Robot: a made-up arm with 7 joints.
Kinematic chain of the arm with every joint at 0, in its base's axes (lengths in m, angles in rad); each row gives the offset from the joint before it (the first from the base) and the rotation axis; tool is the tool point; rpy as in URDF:
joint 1: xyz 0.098 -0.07 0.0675 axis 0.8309 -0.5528 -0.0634
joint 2: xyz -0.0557 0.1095 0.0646 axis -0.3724 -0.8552 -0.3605
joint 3: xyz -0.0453 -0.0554 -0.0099 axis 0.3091 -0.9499 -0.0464
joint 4: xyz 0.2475 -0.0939 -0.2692 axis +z
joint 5: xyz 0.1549 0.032 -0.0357 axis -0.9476 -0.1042 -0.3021
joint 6: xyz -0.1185 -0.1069 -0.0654 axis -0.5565 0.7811 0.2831
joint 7: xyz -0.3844 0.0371 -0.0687 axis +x
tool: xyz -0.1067 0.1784 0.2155 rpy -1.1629 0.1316 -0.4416
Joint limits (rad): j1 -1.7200..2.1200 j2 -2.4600..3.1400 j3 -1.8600..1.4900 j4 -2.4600..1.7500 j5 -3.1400..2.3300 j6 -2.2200..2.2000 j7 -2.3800..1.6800
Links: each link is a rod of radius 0.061 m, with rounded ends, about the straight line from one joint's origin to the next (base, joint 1, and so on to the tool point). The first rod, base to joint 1, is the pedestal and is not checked.
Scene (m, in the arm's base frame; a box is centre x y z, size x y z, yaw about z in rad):
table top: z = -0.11
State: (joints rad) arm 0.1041 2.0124 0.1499 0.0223 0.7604 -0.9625 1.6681
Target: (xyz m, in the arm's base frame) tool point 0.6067 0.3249 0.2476
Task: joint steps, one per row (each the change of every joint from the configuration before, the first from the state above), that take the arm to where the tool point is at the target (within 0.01 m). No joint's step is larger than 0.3 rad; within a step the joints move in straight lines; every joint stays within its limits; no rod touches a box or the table.
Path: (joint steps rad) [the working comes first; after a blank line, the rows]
Joints at the target: -1.0205 1.9543 1.0101 -0.7088 0.3746 -1.1565 1.2726
Straight joint move there: clear.

1: -0.2812 -0.0145 0.2151 -0.1828 -0.0964 -0.0485 -0.0989
2: -0.2811 -0.0145 0.2150 -0.1828 -0.0965 -0.0485 -0.0989
3: -0.2812 -0.0146 0.2151 -0.1828 -0.0964 -0.0485 -0.0988
4: -0.2811 -0.0145 0.2150 -0.1827 -0.0965 -0.0485 -0.0989

